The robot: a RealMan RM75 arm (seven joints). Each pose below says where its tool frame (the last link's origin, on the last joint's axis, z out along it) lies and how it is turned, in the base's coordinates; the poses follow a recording.
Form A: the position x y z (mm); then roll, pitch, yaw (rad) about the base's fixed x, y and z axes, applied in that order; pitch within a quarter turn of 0, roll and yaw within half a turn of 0.
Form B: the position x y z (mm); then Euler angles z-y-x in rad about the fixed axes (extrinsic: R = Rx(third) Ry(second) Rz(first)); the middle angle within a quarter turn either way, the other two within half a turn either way. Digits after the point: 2 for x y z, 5 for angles.
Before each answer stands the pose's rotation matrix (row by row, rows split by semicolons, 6 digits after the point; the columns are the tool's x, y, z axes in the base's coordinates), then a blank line. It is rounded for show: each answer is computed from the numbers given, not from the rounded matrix.
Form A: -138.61, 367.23, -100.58, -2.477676, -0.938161, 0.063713
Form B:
0.590072 0.546090 0.594643; 0.037646 -0.754346 0.655397; 0.806472 -0.364346 -0.465677

-138.61, 367.23, -100.58, -0.74671, 0.63682, -2.18855
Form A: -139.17, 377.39, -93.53, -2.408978, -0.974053, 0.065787
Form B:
0.560736 0.600900 0.569644; 0.036942 -0.705451 0.707795; 0.827170 -0.375842 -0.417771

-139.17, 377.39, -93.53, -0.81996, 0.60607, -2.10401
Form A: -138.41, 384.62, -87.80, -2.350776, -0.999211, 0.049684
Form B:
0.540299 0.632111 0.555440; 0.026866 -0.672702 0.739425; 0.841044 -0.384588 -0.380442

-138.41, 384.62, -87.80, -0.86355, 0.58889, -2.04599
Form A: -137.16, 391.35, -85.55, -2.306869, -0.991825, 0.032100
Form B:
0.546881 0.641557 0.537890; 0.017561 -0.651127 0.758765; 0.837026 -0.405509 -0.367356

-137.16, 391.35, -85.55, -0.86489, 0.56793, -2.02168
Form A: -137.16, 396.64, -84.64, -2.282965, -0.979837, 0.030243
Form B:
0.556903 0.648046 0.519514; 0.016848 -0.634171 0.773009; 0.830407 -0.421739 -0.364090

-137.16, 396.64, -84.64, -0.86089, 0.54628, -2.01098
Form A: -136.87, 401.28, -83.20, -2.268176, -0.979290, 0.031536
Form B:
0.557335 0.656229 0.508666; 0.017582 -0.621829 0.782956; 0.830102 -0.427425 -0.358105

-136.87, 401.28, -83.20, -0.86671, 0.53364, -1.99977
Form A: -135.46, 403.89, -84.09, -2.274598, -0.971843, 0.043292
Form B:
0.563250 0.657092 0.500978; 0.024399 -0.619263 0.784804; 0.825926 -0.429818 -0.364833

-135.46, 403.89, -84.09, -0.86215, 0.52473, -2.00595
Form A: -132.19, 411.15, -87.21, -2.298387, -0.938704, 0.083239
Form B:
0.588788 0.655706 0.472629; 0.049124 -0.612676 0.788806; 0.806793 -0.441222 -0.392947

-132.19, 411.15, -87.21, -0.83912, 0.49227, -2.03297
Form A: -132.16, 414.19, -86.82, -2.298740, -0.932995, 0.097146
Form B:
0.592623 0.661484 0.459605; 0.057753 -0.604024 0.794871; 0.803407 -0.444515 -0.396161

-132.16, 414.19, -86.82, -0.84025, 0.47755, -2.03316
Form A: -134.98, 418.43, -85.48, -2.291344, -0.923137, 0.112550
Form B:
0.599504 0.669587 0.438461; 0.067761 -0.588316 0.805787; 0.797498 -0.453363 -0.398069

-134.98, 418.43, -85.48, -0.84057, 0.45389, -2.02964
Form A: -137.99, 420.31, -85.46, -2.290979, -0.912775, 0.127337
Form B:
0.606601 0.673676 0.422133; 0.077663 -0.578655 0.811866; 0.791204 -0.459695 -0.403332

-137.99, 420.31, -85.46, -0.83774, 0.43580, -2.03188
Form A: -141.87, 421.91, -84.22, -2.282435, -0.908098, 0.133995
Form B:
0.609731 0.678896 0.409057; 0.082193 -0.567466 0.819284; 0.788335 -0.465922 -0.401802

-141.87, 421.91, -84.22, -0.83902, 0.42142, -2.02676
